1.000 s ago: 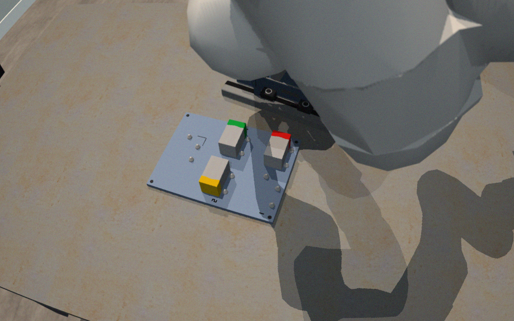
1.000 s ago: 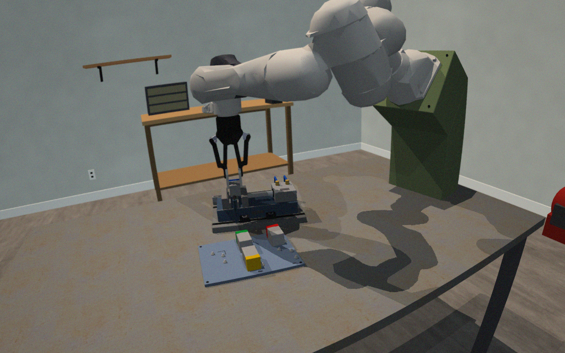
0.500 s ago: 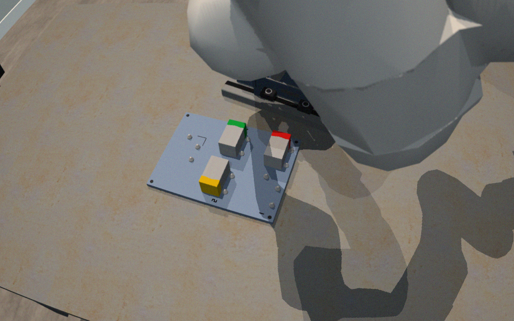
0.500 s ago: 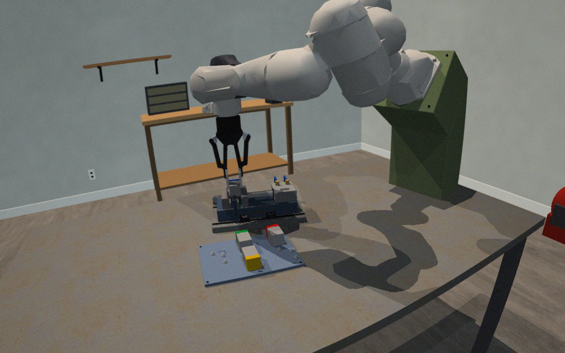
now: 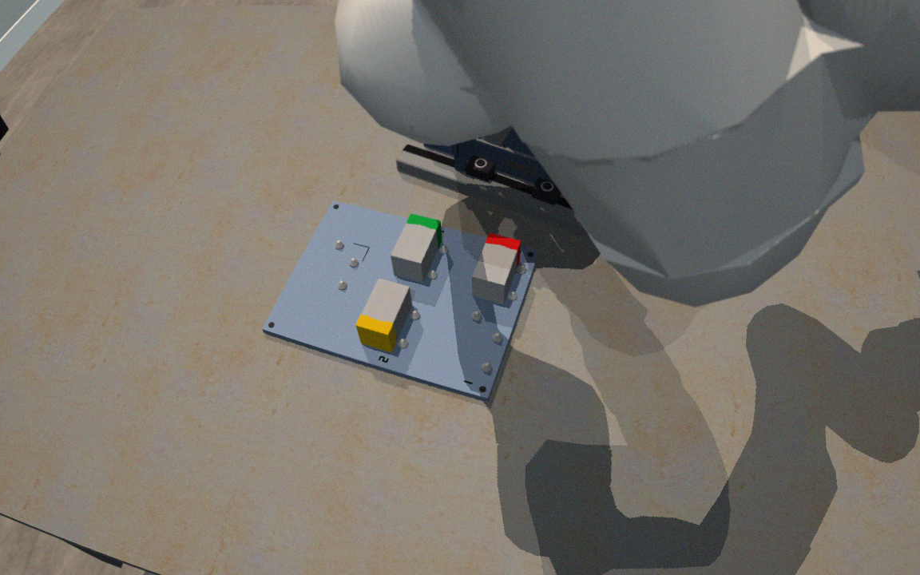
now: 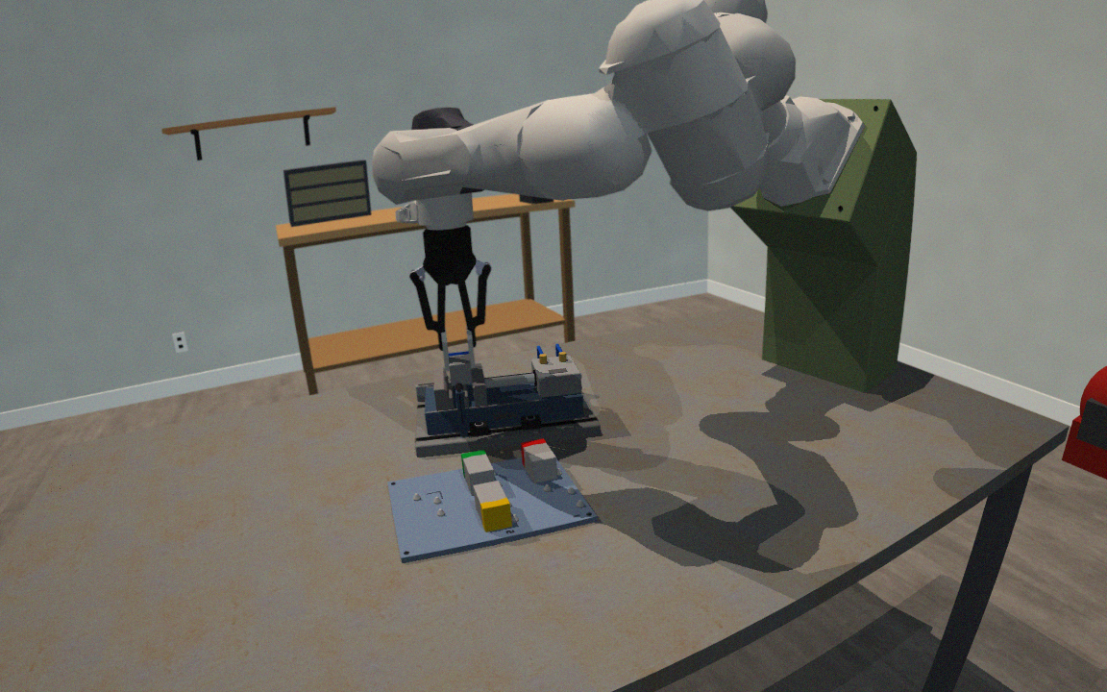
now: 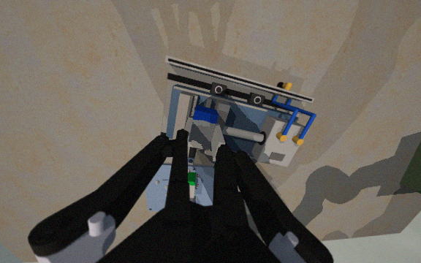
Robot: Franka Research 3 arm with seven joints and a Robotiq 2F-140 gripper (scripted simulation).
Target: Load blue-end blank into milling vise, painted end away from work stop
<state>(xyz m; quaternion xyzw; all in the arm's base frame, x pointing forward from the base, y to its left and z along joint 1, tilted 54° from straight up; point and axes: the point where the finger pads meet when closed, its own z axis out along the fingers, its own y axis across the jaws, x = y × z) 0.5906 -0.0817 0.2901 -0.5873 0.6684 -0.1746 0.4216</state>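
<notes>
Right now the blue-ended blank is 40 mm below my hand. Also, from my hand: fixed jaw 30 mm ahead, 10 mm to the left, 60 mm below; grey rod 80 mm behind, 60 mm below; work stop 50 mm to the left, 50 mm below.
</notes>
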